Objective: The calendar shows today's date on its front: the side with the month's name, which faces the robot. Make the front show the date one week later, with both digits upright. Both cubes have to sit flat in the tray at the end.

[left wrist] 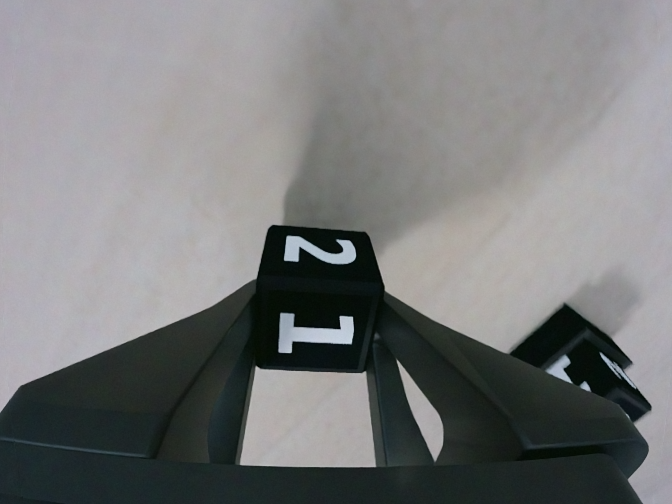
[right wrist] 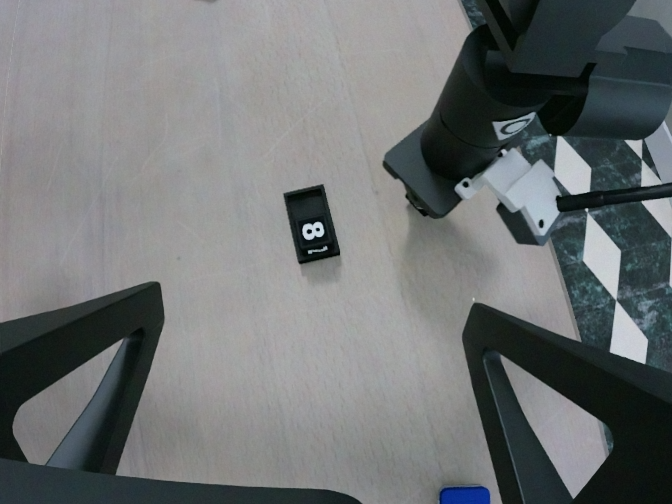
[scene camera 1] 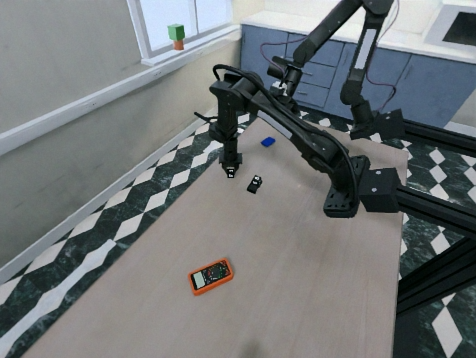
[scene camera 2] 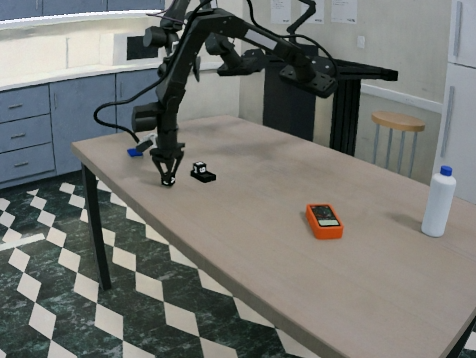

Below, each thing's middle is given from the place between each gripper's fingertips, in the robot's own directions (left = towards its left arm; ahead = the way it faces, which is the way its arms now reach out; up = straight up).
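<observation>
My left gripper (scene camera 2: 169, 179): 130 mm past the black calendar tray (left wrist: 560, 336), 20 mm above it. Black calendar tray: 28 cm below my right hand, 12 cm to the left of it. By its middle, the tray is nearer to my left gripper than to my right hand.
</observation>
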